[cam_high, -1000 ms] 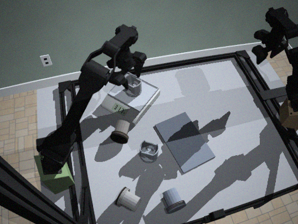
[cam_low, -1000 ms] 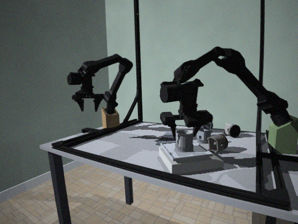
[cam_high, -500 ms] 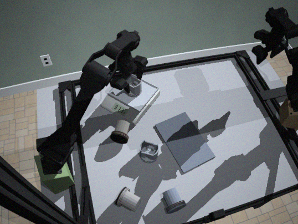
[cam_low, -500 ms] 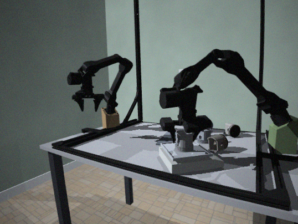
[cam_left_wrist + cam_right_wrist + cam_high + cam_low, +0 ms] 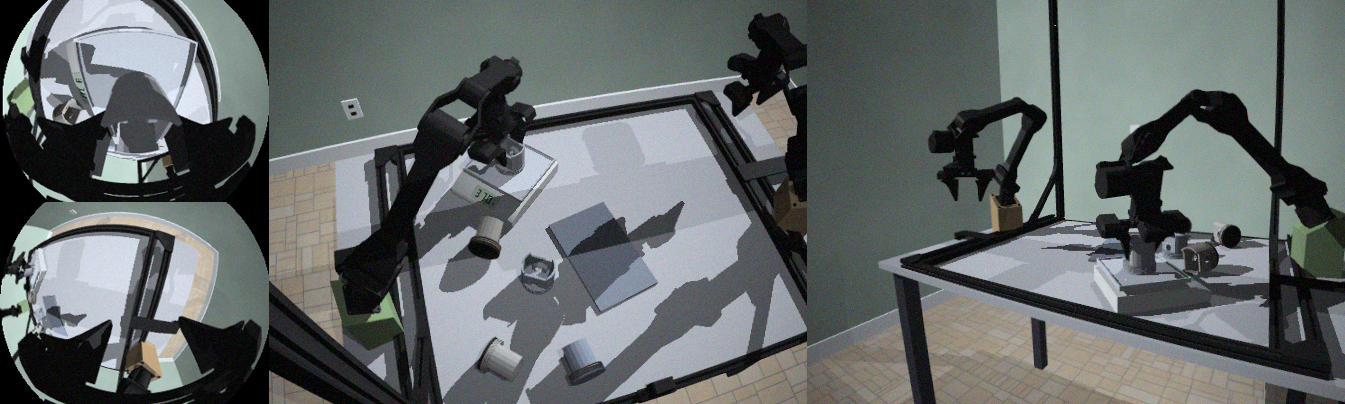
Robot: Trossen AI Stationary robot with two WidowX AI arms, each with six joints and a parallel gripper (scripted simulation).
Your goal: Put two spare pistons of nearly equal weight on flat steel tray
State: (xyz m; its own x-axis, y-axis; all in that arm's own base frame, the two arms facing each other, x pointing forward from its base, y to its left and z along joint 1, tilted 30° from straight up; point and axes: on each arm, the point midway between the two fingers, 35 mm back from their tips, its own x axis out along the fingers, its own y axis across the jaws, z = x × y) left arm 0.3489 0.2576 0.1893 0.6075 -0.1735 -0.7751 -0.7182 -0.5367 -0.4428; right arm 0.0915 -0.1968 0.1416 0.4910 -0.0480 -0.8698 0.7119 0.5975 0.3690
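My left hand is 70 mm above the white scale. From my left hand the other things lie so: flat steel tray: 270 mm behind, 150 mm to the right, 110 mm below.
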